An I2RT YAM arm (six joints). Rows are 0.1 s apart.
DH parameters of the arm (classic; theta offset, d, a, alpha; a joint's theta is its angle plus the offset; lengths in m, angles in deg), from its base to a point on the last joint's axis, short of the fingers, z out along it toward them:
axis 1: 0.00 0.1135 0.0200 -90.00
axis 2: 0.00 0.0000 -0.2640 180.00
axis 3: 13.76 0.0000 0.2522 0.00
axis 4: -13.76 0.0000 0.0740 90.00
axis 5: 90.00 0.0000 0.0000 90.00
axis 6: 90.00 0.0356 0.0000 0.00
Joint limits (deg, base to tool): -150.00..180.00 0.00..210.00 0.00..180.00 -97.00..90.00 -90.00..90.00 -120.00..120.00
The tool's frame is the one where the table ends.
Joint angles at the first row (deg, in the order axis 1, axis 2, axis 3, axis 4, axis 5, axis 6):
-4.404 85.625 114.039 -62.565 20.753 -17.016
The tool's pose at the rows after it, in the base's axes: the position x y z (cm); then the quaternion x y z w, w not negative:
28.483 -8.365 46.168 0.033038 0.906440 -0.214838 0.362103
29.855 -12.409 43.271 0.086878 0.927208 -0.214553 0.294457
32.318 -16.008 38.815 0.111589 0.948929 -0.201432 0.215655
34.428 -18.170 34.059 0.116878 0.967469 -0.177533 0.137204
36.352 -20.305 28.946 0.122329 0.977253 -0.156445 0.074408
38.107 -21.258 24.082 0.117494 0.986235 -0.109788 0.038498
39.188 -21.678 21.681 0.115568 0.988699 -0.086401 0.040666
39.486 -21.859 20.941 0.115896 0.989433 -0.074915 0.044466
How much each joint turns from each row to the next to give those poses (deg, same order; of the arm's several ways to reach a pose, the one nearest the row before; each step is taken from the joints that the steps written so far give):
-10.338 3.867 -0.002 -3.606 -7.081 0.285
-6.339 5.092 -0.001 -2.382 -0.022 1.245
-3.935 7.630 0.003 -1.466 -0.001 -0.022
-1.573 7.366 -0.001 -2.163 -0.021 0.000
-1.443 7.649 -0.001 0.088 0.000 -0.022
-0.306 6.841 0.000 0.961 -3.563 0.000
-0.021 3.324 0.003 2.534 -2.601 -0.021
-0.132 1.004 -0.003 0.920 -1.399 -0.001

